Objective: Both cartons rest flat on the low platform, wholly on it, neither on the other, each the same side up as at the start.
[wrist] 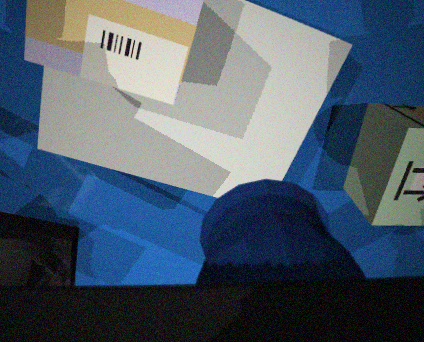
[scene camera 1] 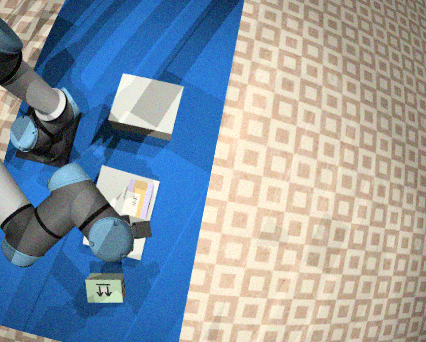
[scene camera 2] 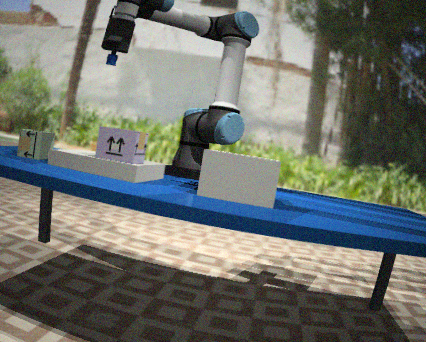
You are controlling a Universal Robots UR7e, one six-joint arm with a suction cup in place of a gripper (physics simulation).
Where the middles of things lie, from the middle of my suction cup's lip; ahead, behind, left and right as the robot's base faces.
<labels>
Right now the low platform [scene camera 2: 80,160] is 50 mm behind my suction cup, 30 mm to the left of it and 330 mm below it.
</labels>
